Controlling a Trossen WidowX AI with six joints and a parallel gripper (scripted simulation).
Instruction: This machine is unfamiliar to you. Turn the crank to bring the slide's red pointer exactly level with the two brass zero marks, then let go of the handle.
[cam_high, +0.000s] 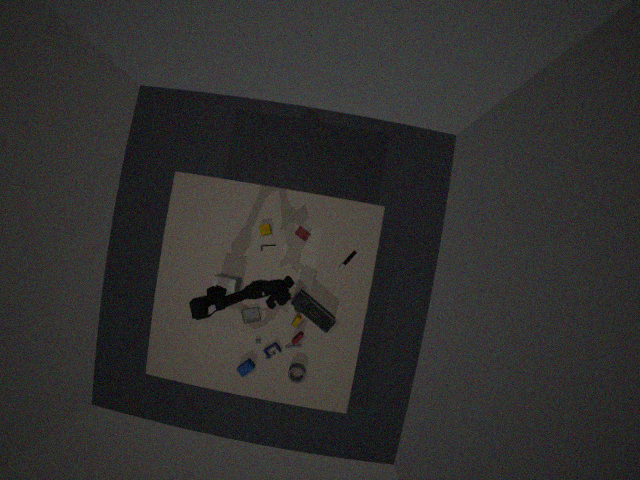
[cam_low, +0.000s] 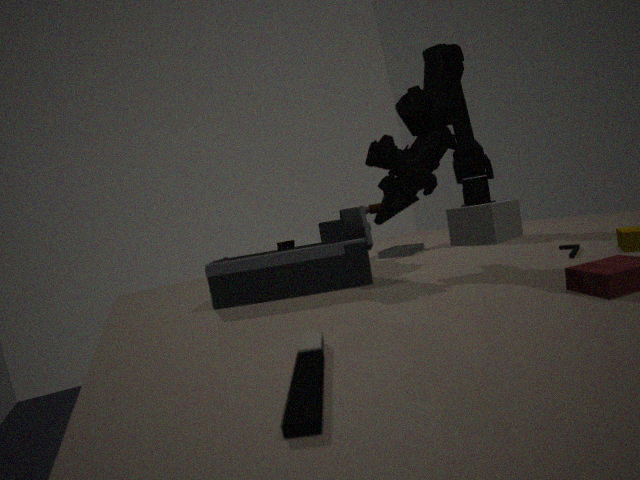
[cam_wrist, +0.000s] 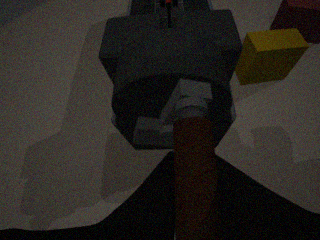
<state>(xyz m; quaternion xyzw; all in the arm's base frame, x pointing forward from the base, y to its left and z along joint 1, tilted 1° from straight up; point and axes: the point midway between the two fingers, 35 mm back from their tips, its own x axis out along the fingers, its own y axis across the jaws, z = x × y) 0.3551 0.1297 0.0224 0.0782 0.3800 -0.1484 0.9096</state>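
Right now the brown crank handle is 20 mm behind my gripper tip and 30 mm above it. From my gripper tip the other things lie so: red pointer 150 mm ahead, 40 mm to the right, 10 mm below; grey plate 180 mm behind, 220 mm to the right, 90 mm below; blue piece 100 mm behind, 530 mm to the right, 70 mm below.
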